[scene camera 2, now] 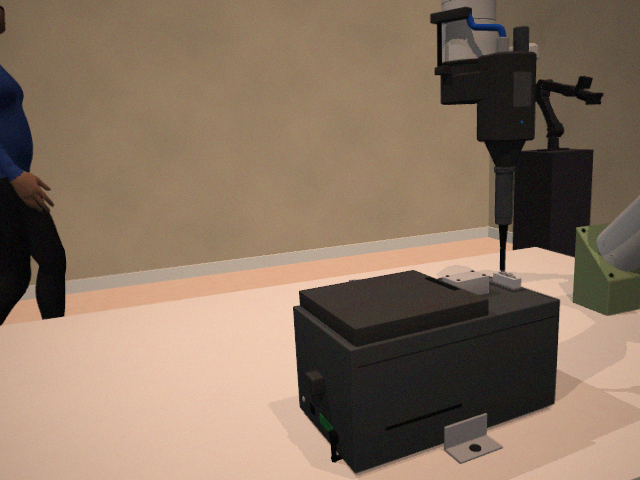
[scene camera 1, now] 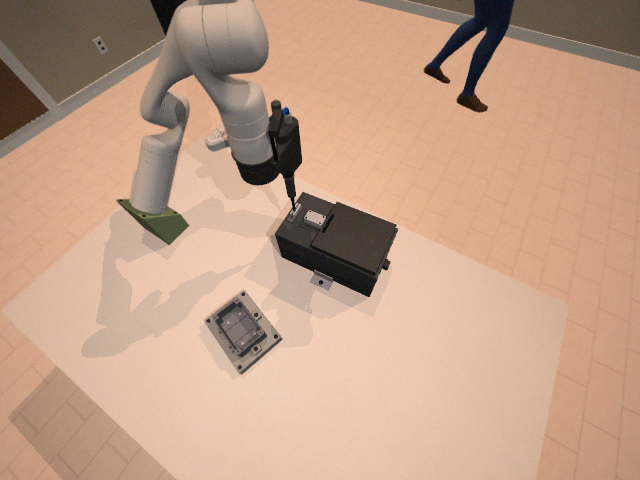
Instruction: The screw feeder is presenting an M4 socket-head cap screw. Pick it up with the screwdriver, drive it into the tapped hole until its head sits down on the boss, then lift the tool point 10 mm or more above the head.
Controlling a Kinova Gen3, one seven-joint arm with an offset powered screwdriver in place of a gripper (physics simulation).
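Note:
The black screw feeder point(scene camera 1: 356, 237) point(scene camera 2: 449, 361) stands on the table. The screwdriver point(scene camera 1: 294, 209) point(scene camera 2: 502, 270) points down, nearly upright, with its thin bit tip at the small light pickup block point(scene camera 1: 291, 217) point(scene camera 2: 508, 282) on the feeder's top. The tip appears to reach the block's top. The M4 screw is too small to make out there, and whether it sits on the bit cannot be told. The grey housing point(scene camera 1: 266, 345) with its bosses lies on the table, apart from the feeder, in the scene camera 1 view; its tapped hole cannot be singled out. The housing does not show in the scene camera 2 view.
A white block point(scene camera 1: 314, 219) point(scene camera 2: 467, 283) stands on the feeder beside the pickup block. A metal bracket point(scene camera 1: 321, 280) point(scene camera 2: 465, 431) sits at the feeder's side. The arm's green wedge base point(scene camera 1: 168, 226) point(scene camera 2: 592, 273) is near. A person point(scene camera 1: 483, 51) point(scene camera 2: 31, 232) is beyond the table.

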